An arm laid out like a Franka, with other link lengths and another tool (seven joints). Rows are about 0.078 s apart.
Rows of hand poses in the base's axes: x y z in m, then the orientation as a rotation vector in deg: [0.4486, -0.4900, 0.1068, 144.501, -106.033, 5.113]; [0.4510, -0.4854, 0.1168, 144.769, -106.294, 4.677]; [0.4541, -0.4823, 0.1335, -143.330, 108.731, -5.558]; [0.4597, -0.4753, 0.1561, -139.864, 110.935, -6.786]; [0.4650, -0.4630, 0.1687, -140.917, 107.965, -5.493]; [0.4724, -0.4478, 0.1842, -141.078, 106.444, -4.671]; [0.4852, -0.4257, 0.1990, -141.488, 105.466, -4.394]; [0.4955, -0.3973, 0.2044, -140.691, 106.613, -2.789]
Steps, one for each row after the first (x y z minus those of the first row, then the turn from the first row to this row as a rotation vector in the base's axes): [0.0024, 0.0046, 0.0100, 0.458, 0.017, -0.025]; [0.0055, 0.0077, 0.0267, 0.443, -0.676, -1.803]; [0.0111, 0.0147, 0.0493, 1.092, -2.183, -4.229]; [0.0164, 0.0270, 0.0619, 2.372, -2.102, -2.282]; [0.0238, 0.0422, 0.0774, 3.319, -2.149, -1.417]; [0.0366, 0.0643, 0.0922, 3.624, -2.151, -0.743]; [0.0469, 0.0927, 0.0976, 4.243, -1.319, -1.656]
